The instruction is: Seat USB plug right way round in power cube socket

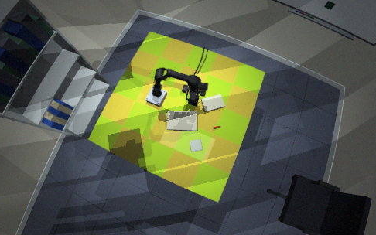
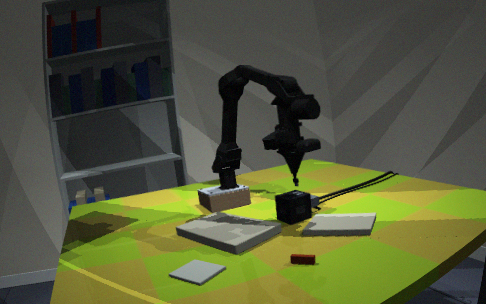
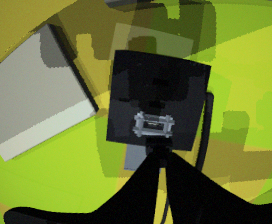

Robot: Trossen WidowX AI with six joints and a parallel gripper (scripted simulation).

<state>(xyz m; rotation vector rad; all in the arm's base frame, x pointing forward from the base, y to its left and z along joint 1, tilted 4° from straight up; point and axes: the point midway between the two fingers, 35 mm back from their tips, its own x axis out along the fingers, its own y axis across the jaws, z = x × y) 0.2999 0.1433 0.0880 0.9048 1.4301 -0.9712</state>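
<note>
My gripper tip is 2 cm above the USB plug. Round my gripper tip: red block 30 cm ahead, 13 cm below, 10 cm to the right; thin tile 33 cm to the right, 24 cm ahead, 13 cm below; pale book 16 cm ahead, 13 cm below, 7 cm to the left.
</note>
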